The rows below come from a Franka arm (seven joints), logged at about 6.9 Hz.
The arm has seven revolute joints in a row. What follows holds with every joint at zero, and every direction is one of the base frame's. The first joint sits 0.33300 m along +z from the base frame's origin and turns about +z. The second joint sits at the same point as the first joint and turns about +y. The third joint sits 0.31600 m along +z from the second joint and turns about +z. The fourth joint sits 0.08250 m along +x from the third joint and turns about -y. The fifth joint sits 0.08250 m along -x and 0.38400 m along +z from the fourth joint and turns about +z. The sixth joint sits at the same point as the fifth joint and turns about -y. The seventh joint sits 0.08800 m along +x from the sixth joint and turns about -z. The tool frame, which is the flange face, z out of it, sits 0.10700 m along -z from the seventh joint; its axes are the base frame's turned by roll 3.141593, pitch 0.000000 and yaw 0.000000 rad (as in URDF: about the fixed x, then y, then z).
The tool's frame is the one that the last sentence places.
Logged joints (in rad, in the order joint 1, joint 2, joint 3, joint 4, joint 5, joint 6, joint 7), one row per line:
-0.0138, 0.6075, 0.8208, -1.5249, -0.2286, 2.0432, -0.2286
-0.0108, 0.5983, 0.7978, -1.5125, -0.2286, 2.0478, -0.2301
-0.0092, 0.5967, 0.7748, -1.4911, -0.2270, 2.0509, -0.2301
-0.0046, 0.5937, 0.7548, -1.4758, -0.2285, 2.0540, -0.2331
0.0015, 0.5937, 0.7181, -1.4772, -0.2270, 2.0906, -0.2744
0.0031, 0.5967, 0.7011, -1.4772, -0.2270, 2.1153, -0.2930
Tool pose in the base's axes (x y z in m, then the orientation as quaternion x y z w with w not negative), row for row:
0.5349, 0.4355, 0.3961, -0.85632, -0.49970, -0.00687, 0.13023
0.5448, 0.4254, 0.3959, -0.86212, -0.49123, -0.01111, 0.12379
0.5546, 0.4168, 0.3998, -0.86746, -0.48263, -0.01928, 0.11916
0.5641, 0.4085, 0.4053, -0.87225, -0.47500, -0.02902, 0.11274
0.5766, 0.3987, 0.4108, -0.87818, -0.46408, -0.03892, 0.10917
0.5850, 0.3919, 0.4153, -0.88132, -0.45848, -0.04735, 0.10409
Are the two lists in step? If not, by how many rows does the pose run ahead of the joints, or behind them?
The pose runs 2 rows behind the joints: the pose in row i belongs to the joints in row i - 2.
